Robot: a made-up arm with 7 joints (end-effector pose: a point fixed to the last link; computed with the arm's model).
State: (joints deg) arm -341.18 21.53 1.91 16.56 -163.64 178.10 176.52
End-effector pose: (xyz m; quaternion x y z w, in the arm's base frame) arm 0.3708 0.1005 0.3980 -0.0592 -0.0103 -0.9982 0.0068
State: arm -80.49 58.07 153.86 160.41 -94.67 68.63 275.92
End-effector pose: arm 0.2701 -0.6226 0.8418 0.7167 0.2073 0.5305 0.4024
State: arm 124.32 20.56 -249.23 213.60 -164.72 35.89 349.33
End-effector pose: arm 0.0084 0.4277 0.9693 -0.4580 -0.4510 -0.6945 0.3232
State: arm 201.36 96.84 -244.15 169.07 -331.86 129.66 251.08
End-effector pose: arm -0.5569 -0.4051 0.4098 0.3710 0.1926 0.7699 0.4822
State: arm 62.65 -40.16 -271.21 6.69 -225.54 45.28 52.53
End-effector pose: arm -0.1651 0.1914 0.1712 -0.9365 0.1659 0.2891 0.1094
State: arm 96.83 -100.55 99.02 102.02 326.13 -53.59 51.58
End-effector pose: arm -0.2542 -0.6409 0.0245 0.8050 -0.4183 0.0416 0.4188
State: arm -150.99 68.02 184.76 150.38 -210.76 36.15 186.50
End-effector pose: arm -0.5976 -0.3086 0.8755 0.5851 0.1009 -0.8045 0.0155
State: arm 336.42 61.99 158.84 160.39 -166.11 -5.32 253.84
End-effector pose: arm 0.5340 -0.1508 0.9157 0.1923 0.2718 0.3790 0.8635
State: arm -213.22 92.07 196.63 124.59 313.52 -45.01 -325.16
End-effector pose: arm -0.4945 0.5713 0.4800 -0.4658 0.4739 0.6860 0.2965
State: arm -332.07 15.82 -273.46 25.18 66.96 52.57 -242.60
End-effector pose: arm -0.2096 0.2909 0.2148 0.7430 -0.4203 -0.2910 0.4321
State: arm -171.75 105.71 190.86 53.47 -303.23 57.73 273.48
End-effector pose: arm -0.2257 0.1200 0.7615 0.2604 0.5749 0.7645 0.1312
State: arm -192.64 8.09 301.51 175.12 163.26 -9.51 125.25
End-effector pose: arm -0.1298 0.2116 1.0876 0.0364 -0.1578 -0.9377 0.3075
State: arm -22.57 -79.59 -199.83 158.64 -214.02 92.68 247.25
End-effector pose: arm -0.7972 0.2598 0.3761 0.2570 -0.3732 0.3322 0.8272
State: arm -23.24 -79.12 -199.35 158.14 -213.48 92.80 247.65
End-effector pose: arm -0.7936 0.2705 0.3810 0.2483 -0.3693 0.3315 0.8319
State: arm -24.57 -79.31 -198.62 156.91 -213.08 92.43 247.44
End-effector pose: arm -0.7886 0.2936 0.3696 0.2278 -0.3749 0.3232 0.8385
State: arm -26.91 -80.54 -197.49 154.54 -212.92 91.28 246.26
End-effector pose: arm -0.7791 0.3347 0.3319 0.1883 -0.3952 0.3026 0.8467
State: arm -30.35 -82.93 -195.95 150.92 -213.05 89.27 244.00
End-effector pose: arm -0.7583 0.3918 0.2636 0.1279 -0.4310 0.2680 0.8521
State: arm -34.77 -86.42 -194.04 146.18 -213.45 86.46 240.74
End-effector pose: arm -0.7175 0.4551 0.1660 0.0485 -0.4794 0.2212 0.8479
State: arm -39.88 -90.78 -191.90 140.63 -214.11 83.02 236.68
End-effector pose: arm -0.6513 0.5085 0.0470 -0.0431 -0.5354 0.1675 0.8267
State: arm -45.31 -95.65 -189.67 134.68 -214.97 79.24 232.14
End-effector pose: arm -0.5628 0.5364 -0.0788 -0.1377 -0.5918 0.1157 0.7858
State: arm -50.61 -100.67 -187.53 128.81 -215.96 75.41 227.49
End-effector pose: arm -0.4644 0.5303 -0.1960 -0.2258 -0.6428 0.0748 0.7282
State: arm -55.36 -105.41 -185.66 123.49 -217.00 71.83 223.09
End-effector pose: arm -0.3720 0.4946 -0.2912 -0.2987 -0.6847 0.0495 0.6630
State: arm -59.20 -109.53 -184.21 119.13 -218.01 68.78 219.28
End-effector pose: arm -0.2976 0.4436 -0.3595 -0.3521 -0.7163 0.0393 0.6011
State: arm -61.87 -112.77 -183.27 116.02 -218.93 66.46 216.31
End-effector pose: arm -0.2459 0.3937 -0.4026 -0.3849 -0.7390 0.0391 0.5515
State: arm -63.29 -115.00 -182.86 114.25 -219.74 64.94 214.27
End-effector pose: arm -0.2154 0.3570 -0.4267 -0.3989 -0.7552 0.0430 0.5184
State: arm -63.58 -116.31 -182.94 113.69 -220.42 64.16 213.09
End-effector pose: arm -0.2013 0.3371 -0.4383 -0.3979 -0.7671 0.0469 0.5011
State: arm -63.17 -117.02 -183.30 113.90 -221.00 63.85 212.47
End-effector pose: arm -0.1971 0.3292 -0.4432 -0.3882 -0.7764 0.0496 0.4940
